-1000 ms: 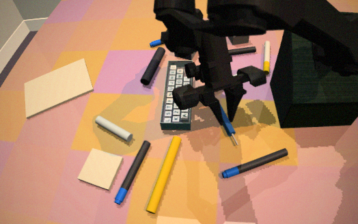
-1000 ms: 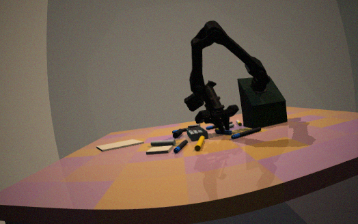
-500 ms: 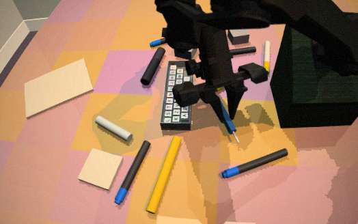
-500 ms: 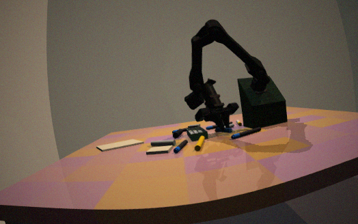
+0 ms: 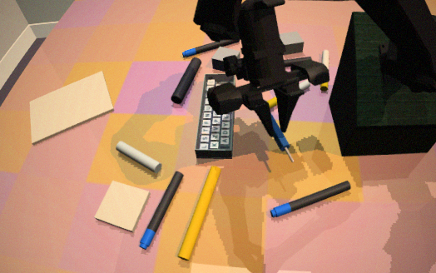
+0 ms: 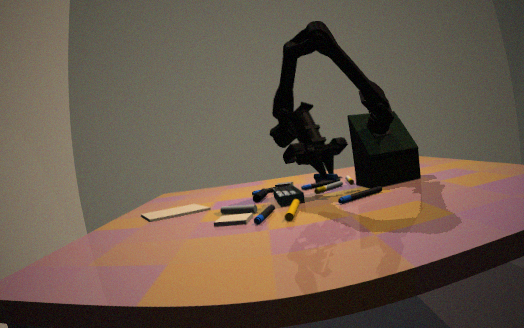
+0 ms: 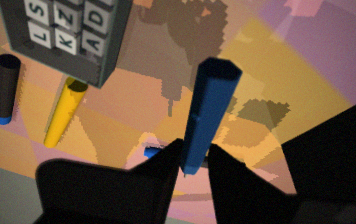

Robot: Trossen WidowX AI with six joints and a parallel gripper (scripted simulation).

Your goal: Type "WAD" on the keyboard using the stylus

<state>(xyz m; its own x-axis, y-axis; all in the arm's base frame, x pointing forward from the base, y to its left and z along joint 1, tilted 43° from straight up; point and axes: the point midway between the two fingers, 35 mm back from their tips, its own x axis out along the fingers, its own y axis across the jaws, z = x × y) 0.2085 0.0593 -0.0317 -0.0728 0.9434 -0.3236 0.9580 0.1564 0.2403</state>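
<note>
The black cylinder lies 19 cm to the right of my gripper tip, 16 cm ahead of it and 4 cm below it. Also, from my gripper tip: yellow marker (13 cm ahead, 10 cm to the left, 4 cm below); stylus (2 cm to the left); white cylinder (24 cm ahead, 4 cm below, 1 cm to the right).
</note>
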